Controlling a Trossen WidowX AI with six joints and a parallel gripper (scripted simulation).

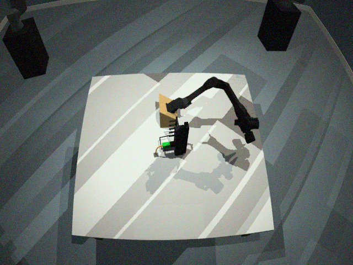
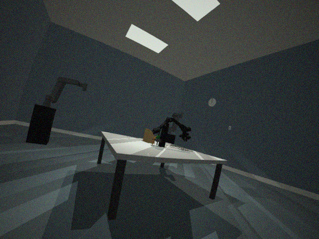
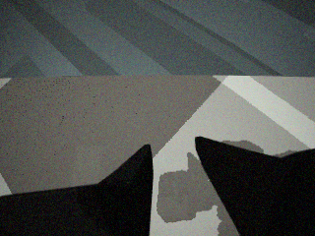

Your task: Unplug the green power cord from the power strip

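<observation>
Now: the green plug 10 mm behind my gripper tip, 540 mm to the right of it and 10 mm above it.
</observation>
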